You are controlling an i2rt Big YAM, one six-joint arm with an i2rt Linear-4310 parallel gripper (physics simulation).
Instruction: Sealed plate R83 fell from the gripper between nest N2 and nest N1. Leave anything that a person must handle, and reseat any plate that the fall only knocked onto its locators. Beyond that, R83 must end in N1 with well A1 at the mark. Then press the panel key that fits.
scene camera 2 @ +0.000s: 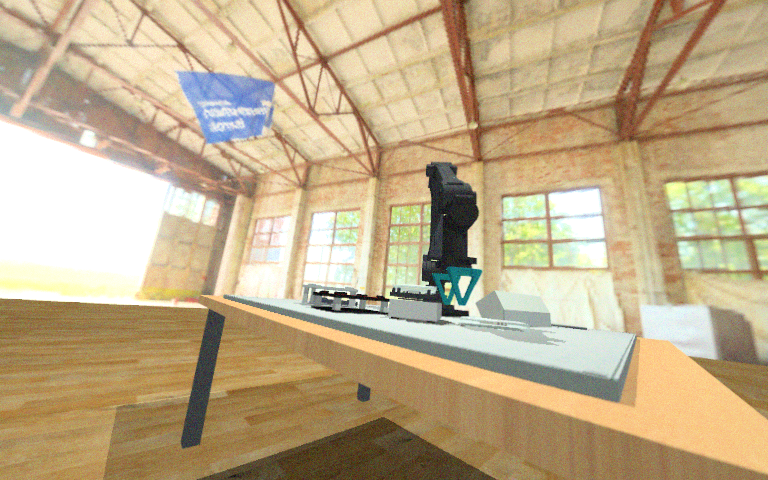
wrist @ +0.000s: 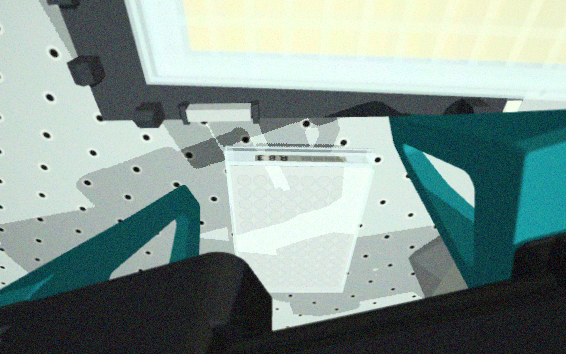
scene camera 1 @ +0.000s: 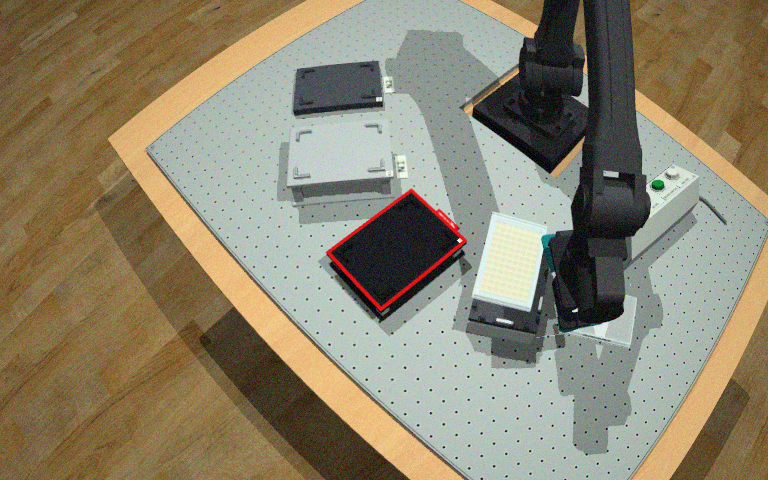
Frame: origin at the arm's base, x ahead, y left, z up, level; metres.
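Where they show: gripper, fingertip midpoint: (scene camera 2: 453, 305) (wrist: 285, 164) (scene camera 1: 560, 300); arm's base at its link origin: (scene camera 1: 539, 114).
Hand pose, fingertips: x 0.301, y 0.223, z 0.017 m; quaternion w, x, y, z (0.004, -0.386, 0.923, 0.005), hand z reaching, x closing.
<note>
Things, the pixels of their top centre, and the offset from my fingertips.
- Clear sealed plate R83 at its top centre: (wrist: 295, 240) (scene camera 1: 601, 312) (scene camera 2: 491, 319) 0.067 m left, 0.039 m back, 0.024 m down
- plate with pale yellow wells, top centre: (scene camera 1: 512, 256) (scene camera 2: 416, 283) 0.093 m right, 0.013 m ahead, 0.044 m up
- red-outlined black nest at its top centre: (scene camera 1: 397, 244) (scene camera 2: 352, 292) 0.240 m right, 0.085 m ahead, 0.008 m up
- light grey raised nest at its top centre: (scene camera 1: 338, 147) (scene camera 2: 332, 285) 0.414 m right, 0.020 m ahead, 0.027 m up
- panel box at its top centre: (scene camera 1: 662, 195) (scene camera 2: 513, 293) 0.056 m left, 0.256 m back, 0.046 m up
- green key at its top centre: (scene camera 1: 660, 182) 0.042 m left, 0.286 m back, 0.037 m up
- white key at its top centre: (scene camera 1: 674, 171) 0.057 m left, 0.334 m back, 0.037 m up
Clear sealed plate R83 (scene camera 1: 620, 325) (wrist: 300, 210) lies on the perforated table; its label, upside down in the wrist view, faces the dark nest. My gripper (scene camera 2: 456, 303) (wrist: 285, 164) is open and empty, above the plate, with one teal finger on either side of it in the wrist view. A plate with pale yellow wells (scene camera 1: 512, 257) (wrist: 370, 30) rests on a dark nest (scene camera 1: 504, 325) (wrist: 112, 102); whether it is fully seated I cannot tell. A red-outlined black nest (scene camera 1: 396, 249) stands left of it. I cannot read which nest is N1 or N2, nor see mark A1.
A light grey raised nest (scene camera 1: 339, 152) and a dark nest (scene camera 1: 338, 87) stand at the back left. The panel box (scene camera 1: 668, 206) (scene camera 2: 521, 308), right of the arm, has a green key (scene camera 1: 657, 184) and a white key (scene camera 1: 672, 171). A cable lies beside it.
</note>
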